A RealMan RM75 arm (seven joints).
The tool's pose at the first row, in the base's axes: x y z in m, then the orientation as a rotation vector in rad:
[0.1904 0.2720 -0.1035 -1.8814 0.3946 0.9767]
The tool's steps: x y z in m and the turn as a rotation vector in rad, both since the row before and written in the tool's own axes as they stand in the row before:
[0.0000 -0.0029 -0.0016 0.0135 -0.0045 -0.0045]
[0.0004 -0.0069 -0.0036 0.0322 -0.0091 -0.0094]
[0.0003 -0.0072 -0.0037 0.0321 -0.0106 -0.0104]
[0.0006 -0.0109 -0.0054 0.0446 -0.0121 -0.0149]
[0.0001 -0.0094 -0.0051 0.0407 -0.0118 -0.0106]
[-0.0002 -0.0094 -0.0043 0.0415 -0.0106 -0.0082]
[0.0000 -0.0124 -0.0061 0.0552 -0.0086 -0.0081]
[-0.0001 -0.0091 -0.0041 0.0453 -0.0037 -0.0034]
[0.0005 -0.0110 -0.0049 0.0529 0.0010 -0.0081]
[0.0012 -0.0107 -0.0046 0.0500 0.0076 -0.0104]
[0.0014 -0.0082 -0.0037 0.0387 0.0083 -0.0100]
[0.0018 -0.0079 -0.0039 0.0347 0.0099 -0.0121]
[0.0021 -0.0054 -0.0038 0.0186 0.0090 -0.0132]
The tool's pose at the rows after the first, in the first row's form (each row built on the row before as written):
[0.1930 0.2721 -0.1014 -1.8669 0.3932 0.9729]
[0.1992 0.2724 -0.0967 -1.8332 0.3921 0.9631]
[0.2056 0.2725 -0.0917 -1.7988 0.3891 0.9539]
[0.2153 0.2725 -0.0844 -1.7526 0.3860 0.9384]
[0.2236 0.2715 -0.0777 -1.7099 0.3853 0.9269]
[0.2314 0.2708 -0.0709 -1.6670 0.3877 0.9157]
[0.2420 0.2689 -0.0622 -1.6127 0.3968 0.8983]
[0.2496 0.2673 -0.0559 -1.5696 0.4090 0.8837]
[0.2591 0.2651 -0.0488 -1.5223 0.4232 0.8594]
[0.2687 0.2626 -0.0426 -1.4810 0.4389 0.8294]
[0.2763 0.2602 -0.0382 -1.4503 0.4511 0.8030]
[0.2839 0.2573 -0.0344 -1.4242 0.4613 0.7751]
[0.2898 0.2542 -0.0326 -1.4127 0.4645 0.7523]

